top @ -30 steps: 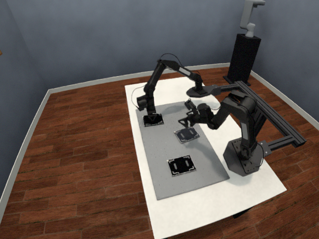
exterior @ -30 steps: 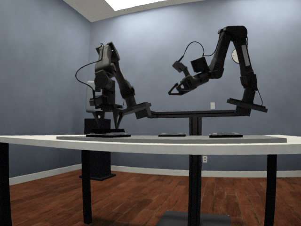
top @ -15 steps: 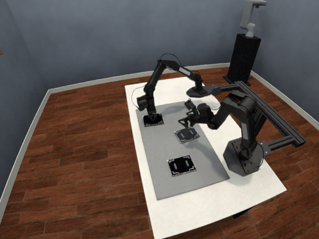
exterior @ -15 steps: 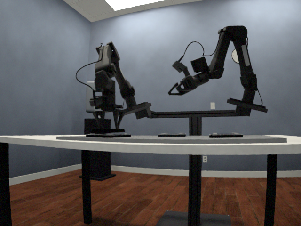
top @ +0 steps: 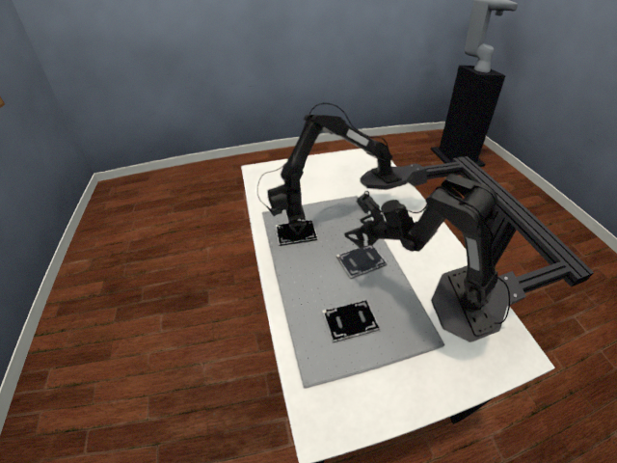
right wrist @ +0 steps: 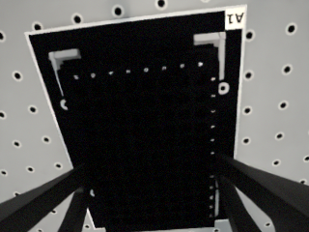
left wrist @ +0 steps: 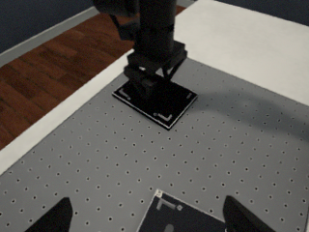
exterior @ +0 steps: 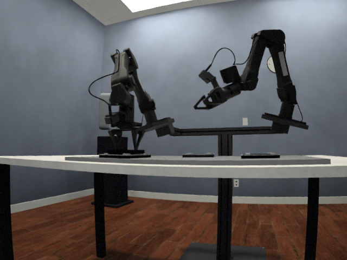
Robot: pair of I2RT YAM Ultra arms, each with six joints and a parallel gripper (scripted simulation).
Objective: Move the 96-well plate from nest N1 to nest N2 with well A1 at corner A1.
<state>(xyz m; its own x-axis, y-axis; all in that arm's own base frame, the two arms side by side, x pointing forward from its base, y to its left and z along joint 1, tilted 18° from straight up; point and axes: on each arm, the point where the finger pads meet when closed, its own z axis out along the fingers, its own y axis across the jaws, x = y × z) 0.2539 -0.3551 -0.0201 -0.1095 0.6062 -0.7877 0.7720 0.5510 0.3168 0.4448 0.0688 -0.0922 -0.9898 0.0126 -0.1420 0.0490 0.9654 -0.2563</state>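
Right now my right hand is 1 cm above the black 96-well plate. Round my right hand: dark grey nest 22 cm to the left, 22 cm behind, 3 cm below.
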